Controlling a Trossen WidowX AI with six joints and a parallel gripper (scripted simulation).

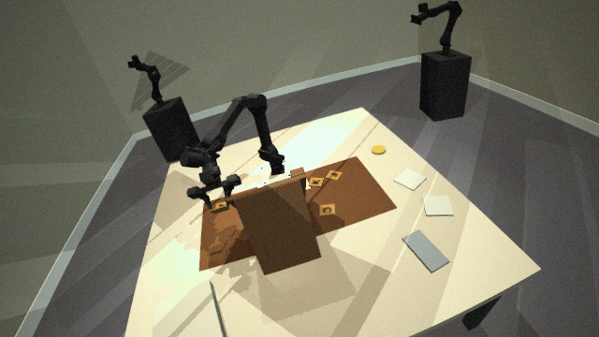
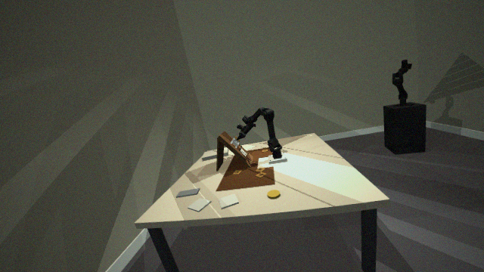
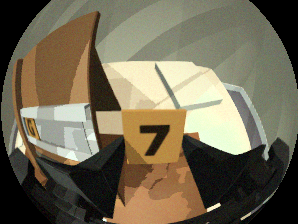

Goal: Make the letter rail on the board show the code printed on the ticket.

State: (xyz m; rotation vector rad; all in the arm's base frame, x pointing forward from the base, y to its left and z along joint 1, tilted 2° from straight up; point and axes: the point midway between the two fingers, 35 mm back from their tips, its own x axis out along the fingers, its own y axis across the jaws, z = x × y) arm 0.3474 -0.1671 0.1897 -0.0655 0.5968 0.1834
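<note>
The orange tile marked g is 40 mm behind my gripper tip and 210 mm to the left of it. Also, from my gripper tip: brown mat (180 mm behind, 200 mm to the left, 180 mm below); orange tile marked 7 (right at my gripper tip); white ticket (90 mm behind, 140 mm to the left, 90 mm below).
</note>
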